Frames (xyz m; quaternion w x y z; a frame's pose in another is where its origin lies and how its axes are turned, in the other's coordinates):
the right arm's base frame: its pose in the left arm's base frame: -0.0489 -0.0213 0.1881 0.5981 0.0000 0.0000 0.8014
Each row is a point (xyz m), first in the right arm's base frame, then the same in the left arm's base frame.
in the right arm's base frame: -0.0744 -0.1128 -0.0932
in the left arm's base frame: 0.0804 -0.0605 0.0949
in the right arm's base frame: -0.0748 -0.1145 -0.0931
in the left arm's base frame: 0.0822 -0.0604 0.0950
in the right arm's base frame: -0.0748 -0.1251 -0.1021
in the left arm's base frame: 0.0923 -0.0574 0.0860
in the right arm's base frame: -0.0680 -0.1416 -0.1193
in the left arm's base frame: 0.1062 -0.0462 0.0688
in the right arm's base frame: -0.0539 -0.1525 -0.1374
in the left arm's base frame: 0.1126 -0.0296 0.0507
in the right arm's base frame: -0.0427 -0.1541 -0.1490
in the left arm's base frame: 0.1110 -0.0184 0.0391
